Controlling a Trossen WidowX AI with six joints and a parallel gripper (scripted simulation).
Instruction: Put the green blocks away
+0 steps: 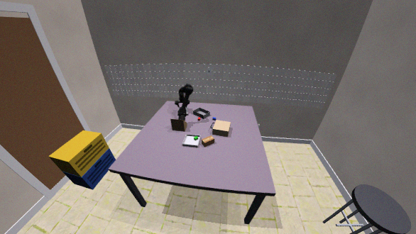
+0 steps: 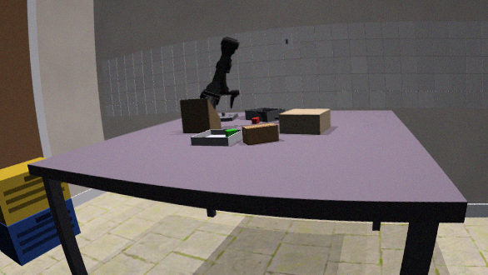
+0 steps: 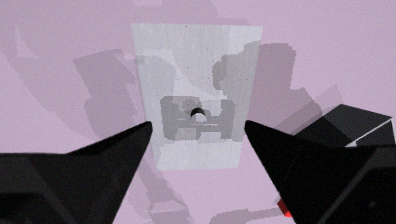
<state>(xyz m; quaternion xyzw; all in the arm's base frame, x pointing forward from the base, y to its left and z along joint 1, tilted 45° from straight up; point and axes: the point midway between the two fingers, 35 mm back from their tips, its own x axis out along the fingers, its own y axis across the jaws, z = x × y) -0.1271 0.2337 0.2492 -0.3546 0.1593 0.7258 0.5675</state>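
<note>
The flat lid is 7 cm below my hand. Round my hand: small brown box 51 cm to the right, 46 cm ahead, 5 cm below; red block 26 cm ahead, 14 cm to the right, 8 cm below; tray 53 cm to the right, 31 cm ahead, 8 cm below.
</note>
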